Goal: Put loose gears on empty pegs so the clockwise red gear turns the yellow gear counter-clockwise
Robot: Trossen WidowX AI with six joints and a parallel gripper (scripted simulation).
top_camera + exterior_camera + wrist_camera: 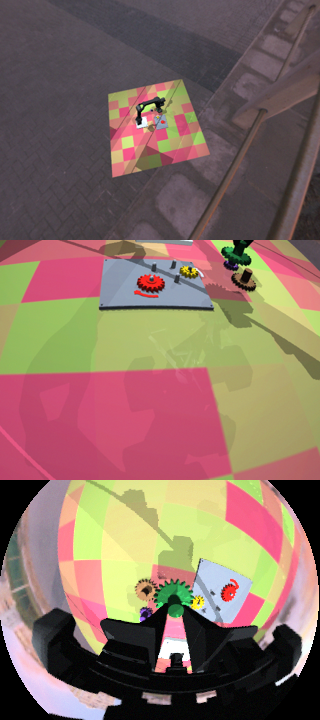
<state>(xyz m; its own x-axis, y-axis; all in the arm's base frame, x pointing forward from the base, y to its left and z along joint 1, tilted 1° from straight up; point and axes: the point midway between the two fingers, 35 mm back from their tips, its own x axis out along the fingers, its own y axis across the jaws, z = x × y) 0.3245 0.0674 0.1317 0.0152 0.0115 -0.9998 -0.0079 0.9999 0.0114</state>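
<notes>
Now: gripper tip 90 mm past the purple gear, 90 mm above it and 70 mm to the right of it. Round my gripper tip: yellow gear 90 mm below, 80 mm to the right, 40 mm behind; then green gear 10 mm below; then brown gear 90 mm below, 70 mm to the left, 20 mm behind.
</notes>
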